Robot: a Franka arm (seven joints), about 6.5 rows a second.
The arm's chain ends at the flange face. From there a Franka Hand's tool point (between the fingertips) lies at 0.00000 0.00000 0.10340 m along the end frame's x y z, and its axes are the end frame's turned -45 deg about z.
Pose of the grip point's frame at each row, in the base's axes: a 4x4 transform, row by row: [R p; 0 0 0 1], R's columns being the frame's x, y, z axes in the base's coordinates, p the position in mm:
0.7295 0.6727 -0.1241 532.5; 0.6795 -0.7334 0.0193 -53.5; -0.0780 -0.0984 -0.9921 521.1; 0 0 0 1
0.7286 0.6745 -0.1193 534.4; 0.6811 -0.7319 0.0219 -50.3; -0.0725 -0.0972 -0.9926 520.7; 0 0 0 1
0.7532 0.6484 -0.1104 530.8; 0.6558 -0.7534 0.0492 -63.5; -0.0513 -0.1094 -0.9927 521.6; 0 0 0 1
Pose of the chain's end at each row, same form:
0.9915 -0.0402 -0.1241 545.3; -0.0381 -0.9991 0.0193 -55.5; -0.1247 -0.0144 -0.9921 623.7; 0 0 0 1
0.9921 -0.0383 -0.1193 546.7; -0.0359 -0.9991 0.0219 -52.6; -0.1200 -0.0175 -0.9926 623.3; 0 0 0 1
0.9911 -0.0741 -0.1104 542.2; -0.0690 -0.9965 0.0492 -68.6; -0.1136 -0.0411 -0.9927 624.2; 0 0 0 1

